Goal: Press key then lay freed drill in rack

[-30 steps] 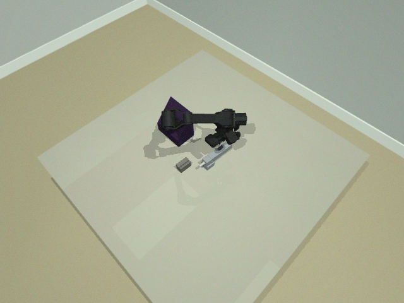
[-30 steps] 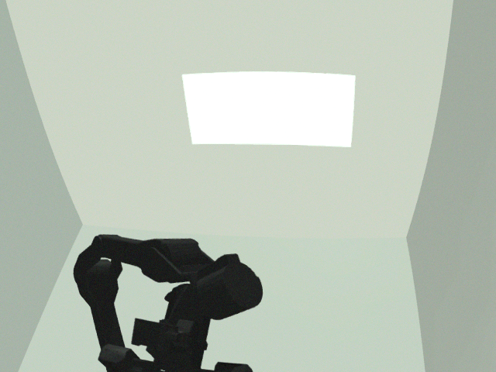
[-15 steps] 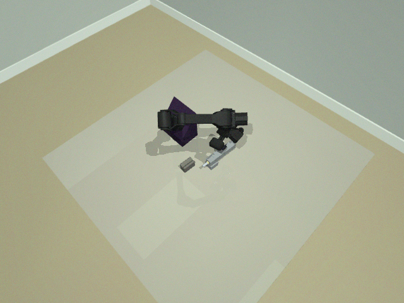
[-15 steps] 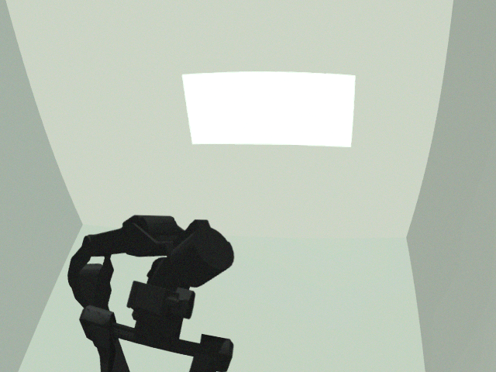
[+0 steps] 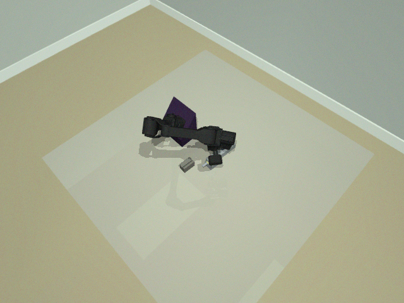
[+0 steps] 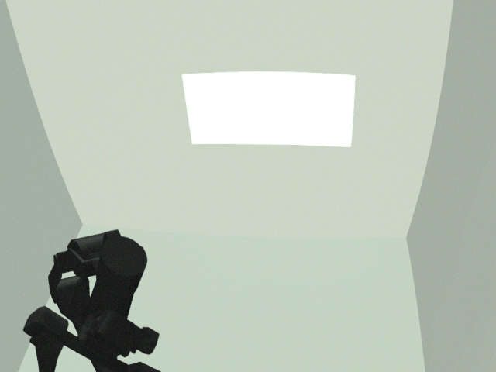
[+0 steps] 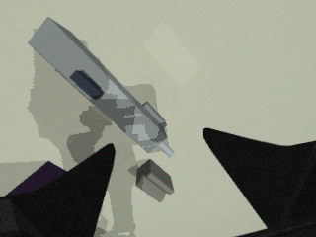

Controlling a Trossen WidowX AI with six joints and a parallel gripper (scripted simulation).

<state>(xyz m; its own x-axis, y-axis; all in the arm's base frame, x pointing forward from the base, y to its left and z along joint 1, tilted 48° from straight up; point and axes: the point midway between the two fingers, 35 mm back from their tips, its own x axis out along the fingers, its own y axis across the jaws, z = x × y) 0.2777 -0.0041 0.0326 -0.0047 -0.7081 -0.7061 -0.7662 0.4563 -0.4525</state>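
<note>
Right now my gripper tip is 20 mm past the drill and 60 mm above it. Also, from my gripper tip: dark grey block 100 mm behind, 100 mm to the right, 90 mm below; then dark blue key 10 mm behind, 90 mm to the left, 50 mm below; then grey housing block 10 mm behind, 60 mm to the left, 70 mm below.
</note>
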